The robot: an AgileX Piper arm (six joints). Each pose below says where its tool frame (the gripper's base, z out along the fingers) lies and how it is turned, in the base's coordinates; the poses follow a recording.
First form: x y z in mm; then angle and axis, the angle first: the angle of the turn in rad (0 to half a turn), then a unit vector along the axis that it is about.
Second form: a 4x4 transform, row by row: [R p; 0 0 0 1], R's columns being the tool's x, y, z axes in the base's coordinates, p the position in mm. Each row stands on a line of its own. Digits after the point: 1 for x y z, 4 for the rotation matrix.
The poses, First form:
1: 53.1, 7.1, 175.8, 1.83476, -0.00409, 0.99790, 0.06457
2: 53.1, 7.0, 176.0, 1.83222, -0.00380, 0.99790, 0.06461
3: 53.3, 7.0, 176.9, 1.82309, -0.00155, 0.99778, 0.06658
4: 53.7, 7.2, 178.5, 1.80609, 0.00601, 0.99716, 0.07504
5: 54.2, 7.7, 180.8, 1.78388, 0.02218, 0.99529, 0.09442
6: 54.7, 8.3, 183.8, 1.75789, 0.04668, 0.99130, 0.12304
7: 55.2, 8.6, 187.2, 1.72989, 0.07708, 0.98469, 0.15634
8: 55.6, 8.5, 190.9, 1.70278, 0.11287, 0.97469, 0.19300
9: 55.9, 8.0, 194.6, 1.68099, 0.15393, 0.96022, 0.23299
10: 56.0, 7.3, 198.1, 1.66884, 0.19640, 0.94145, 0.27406
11: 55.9, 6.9, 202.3, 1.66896, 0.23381, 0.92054, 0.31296
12: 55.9, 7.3, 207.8, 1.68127, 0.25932, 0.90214, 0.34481
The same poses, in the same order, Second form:
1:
-0.2609, -0.0675, 0.9630, 53.1
0.0572, 0.9947, 0.0852, 7.1
-0.9637, 0.0773, -0.2557, 175.8
0, 0, 0, 1

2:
-0.2584, -0.0672, 0.9637, 53.1
0.0576, 0.9947, 0.0848, 7.0
-0.9643, 0.0775, -0.2532, 176.0
0, 0, 0, 1

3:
-0.2496, -0.0664, 0.9661, 53.3
0.0625, 0.9945, 0.0845, 7.0
-0.9663, 0.0815, -0.2441, 176.9
0, 0, 0, 1

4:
-0.2331, -0.0656, 0.9702, 53.7
0.0804, 0.9930, 0.0864, 7.2
-0.9691, 0.0981, -0.2262, 178.5
0, 0, 0, 1

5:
-0.2109, -0.0655, 0.9753, 54.2
0.1190, 0.9886, 0.0922, 7.7
-0.9702, 0.1355, -0.2007, 180.8
0, 0, 0, 1

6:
-0.1834, -0.0660, 0.9808, 54.7
0.1758, 0.9795, 0.0988, 8.3
-0.9672, 0.1905, -0.1680, 183.8
0, 0, 0, 1

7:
-0.1515, -0.0664, 0.9862, 55.2
0.2423, 0.9648, 0.1022, 8.6
-0.9583, 0.2544, -0.1301, 187.2
0, 0, 0, 1

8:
-0.1172, -0.0668, 0.9909, 55.6
0.3158, 0.9434, 0.1010, 8.5
-0.9416, 0.3248, -0.0895, 190.9
0, 0, 0, 1

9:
-0.0837, -0.0675, 0.9942, 55.9
0.3956, 0.9134, 0.0953, 8.0
-0.9146, 0.4013, -0.0497, 194.6
0, 0, 0, 1

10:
-0.0555, -0.0697, 0.9960, 56.0
0.4757, 0.8752, 0.0878, 7.3
-0.8778, 0.4787, -0.0154, 198.1
0, 0, 0, 1

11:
-0.0380, -0.0751, 0.9965, 55.9
0.5478, 0.8324, 0.0836, 6.9
-0.8358, 0.5490, 0.0095, 202.3
0, 0, 0, 1

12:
-0.0356, -0.0830, 0.9959, 55.9
0.6024, 0.7933, 0.0876, 7.3
-0.7974, 0.6031, 0.0218, 207.8
0, 0, 0, 1

